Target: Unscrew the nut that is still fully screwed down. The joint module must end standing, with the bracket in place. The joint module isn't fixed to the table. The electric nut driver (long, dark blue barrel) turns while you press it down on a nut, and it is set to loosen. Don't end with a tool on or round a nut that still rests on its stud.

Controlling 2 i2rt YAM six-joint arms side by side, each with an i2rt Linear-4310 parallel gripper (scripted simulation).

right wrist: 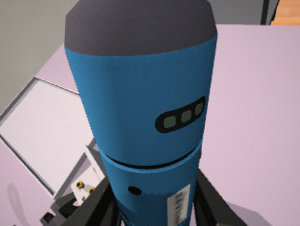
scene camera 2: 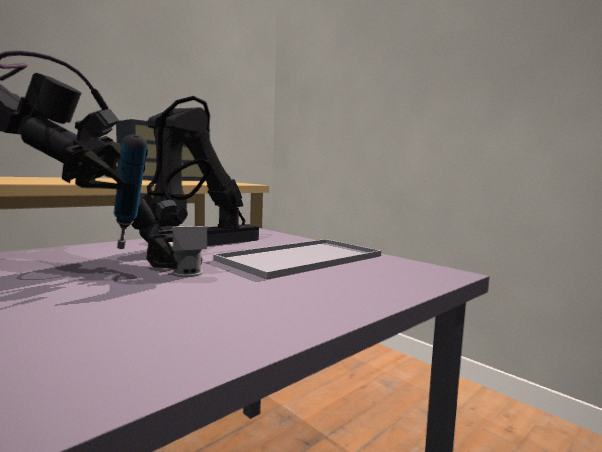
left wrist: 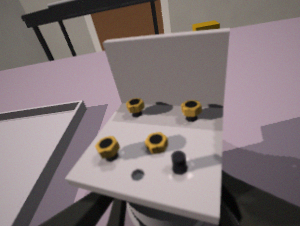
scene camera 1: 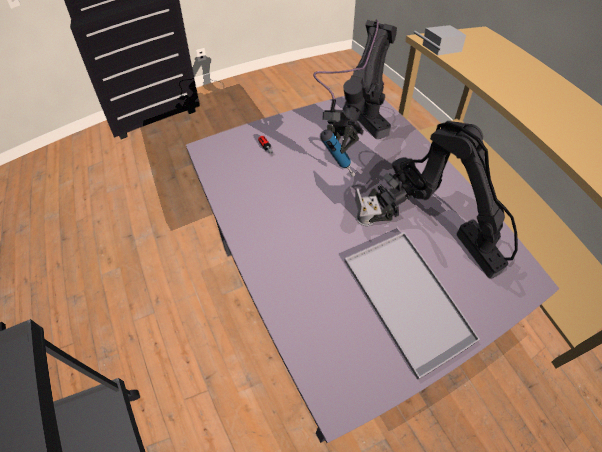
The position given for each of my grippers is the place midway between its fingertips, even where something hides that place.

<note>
In view: my left gripper (scene camera 2: 189,264), my right gripper (scene camera 2: 133,182), a shallow tray (scene camera 1: 431,329), a white L-shaped bracket (left wrist: 165,70) and a blue nut driver (scene camera 2: 134,151).
The shallow tray also shows in scene camera 2 (scene camera 2: 268,262). The white L-shaped bracket is seen too in the right wrist view (right wrist: 90,178). The blue nut driver also shows in the right wrist view (right wrist: 144,81). The left wrist view does not show the blue nut driver: it is out of frame.
</note>
